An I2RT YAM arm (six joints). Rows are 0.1 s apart.
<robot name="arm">
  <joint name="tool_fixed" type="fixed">
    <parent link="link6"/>
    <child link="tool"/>
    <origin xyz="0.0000 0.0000 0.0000" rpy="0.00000 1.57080 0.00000"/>
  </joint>
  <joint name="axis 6" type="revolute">
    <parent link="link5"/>
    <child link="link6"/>
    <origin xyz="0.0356 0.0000 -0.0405" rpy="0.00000 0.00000 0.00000"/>
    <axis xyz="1 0 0"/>
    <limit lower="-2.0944" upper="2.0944"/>
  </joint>
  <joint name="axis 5" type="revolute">
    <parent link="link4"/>
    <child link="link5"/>
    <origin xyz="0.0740 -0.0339 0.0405" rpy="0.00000 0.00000 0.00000"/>
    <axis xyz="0 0 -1"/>
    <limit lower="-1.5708" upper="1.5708"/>
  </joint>
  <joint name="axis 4" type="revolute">
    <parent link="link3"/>
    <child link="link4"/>
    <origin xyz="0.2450 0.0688 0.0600" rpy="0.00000 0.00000 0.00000"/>
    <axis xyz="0 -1 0"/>
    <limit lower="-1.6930" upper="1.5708"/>
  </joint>
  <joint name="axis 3" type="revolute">
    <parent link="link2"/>
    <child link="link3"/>
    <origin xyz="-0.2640 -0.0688 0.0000" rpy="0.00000 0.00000 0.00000"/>
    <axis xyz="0 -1 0"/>
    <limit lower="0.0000" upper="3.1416"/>
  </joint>
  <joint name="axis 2" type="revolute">
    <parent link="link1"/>
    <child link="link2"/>
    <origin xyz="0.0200 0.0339 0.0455" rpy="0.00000 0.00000 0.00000"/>
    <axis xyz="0 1 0"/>
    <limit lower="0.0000" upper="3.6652"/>
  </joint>
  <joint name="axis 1" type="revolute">
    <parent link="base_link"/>
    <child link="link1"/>
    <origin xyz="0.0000 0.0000 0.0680" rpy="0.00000 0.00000 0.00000"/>
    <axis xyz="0 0 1"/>
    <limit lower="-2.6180" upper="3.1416"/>
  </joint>
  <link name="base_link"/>
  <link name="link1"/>
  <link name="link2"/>
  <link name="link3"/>
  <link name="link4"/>
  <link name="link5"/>
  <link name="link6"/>
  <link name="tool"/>
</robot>
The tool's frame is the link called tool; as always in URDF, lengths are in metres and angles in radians.
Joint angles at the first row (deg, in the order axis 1, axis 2, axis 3, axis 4, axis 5, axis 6):
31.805 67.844 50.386 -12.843 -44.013 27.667
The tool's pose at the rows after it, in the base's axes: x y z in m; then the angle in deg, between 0 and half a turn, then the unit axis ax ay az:
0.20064 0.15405 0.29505 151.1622 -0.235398 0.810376 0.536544
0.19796 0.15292 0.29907 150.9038 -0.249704 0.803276 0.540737
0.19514 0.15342 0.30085 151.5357 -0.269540 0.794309 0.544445
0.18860 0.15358 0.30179 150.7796 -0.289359 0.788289 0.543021
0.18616 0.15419 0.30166 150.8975 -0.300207 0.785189 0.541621
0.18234 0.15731 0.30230 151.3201 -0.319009 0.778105 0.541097
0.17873 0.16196 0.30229 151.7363 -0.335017 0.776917 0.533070
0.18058 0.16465 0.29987 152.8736 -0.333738 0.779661 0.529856
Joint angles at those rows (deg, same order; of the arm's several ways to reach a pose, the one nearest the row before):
31.793 65.996 49.412 -11.850 -45.130 27.205
31.783 65.313 49.778 -12.594 -46.270 25.972
32.057 65.107 50.201 -13.863 -47.990 24.083
32.919 63.842 49.658 -14.393 -47.927 22.186
33.332 63.599 49.657 -15.143 -48.188 20.952
34.416 63.546 49.966 -16.139 -48.629 19.230
35.906 63.841 50.603 -17.789 -47.786 17.379
36.164 64.891 51.060 -18.505 -47.786 17.226

